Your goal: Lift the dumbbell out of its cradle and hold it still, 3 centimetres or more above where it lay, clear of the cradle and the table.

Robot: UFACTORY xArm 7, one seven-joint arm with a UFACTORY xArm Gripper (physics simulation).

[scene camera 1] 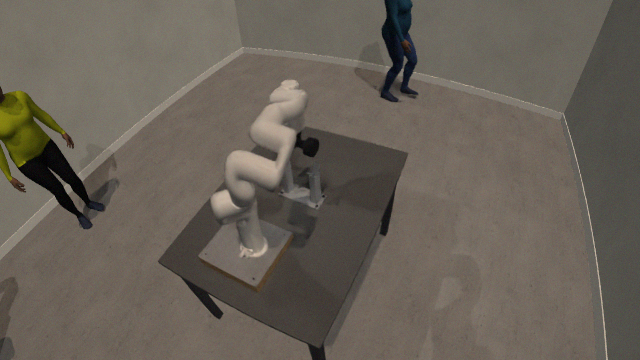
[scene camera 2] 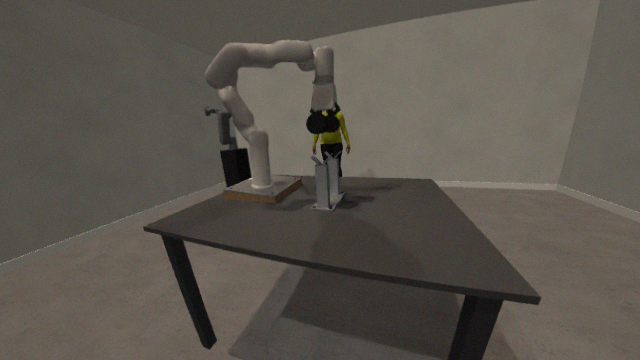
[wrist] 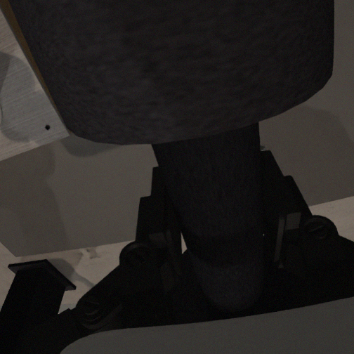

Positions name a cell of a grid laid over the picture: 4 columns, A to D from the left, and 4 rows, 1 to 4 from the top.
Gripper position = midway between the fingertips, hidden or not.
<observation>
I see my gripper (wrist: C3), a black dumbbell (wrist: C1) and a grey cradle (scene camera 2: C3).
The grey cradle is seen too in scene camera 1 (scene camera 1: B3).
</observation>
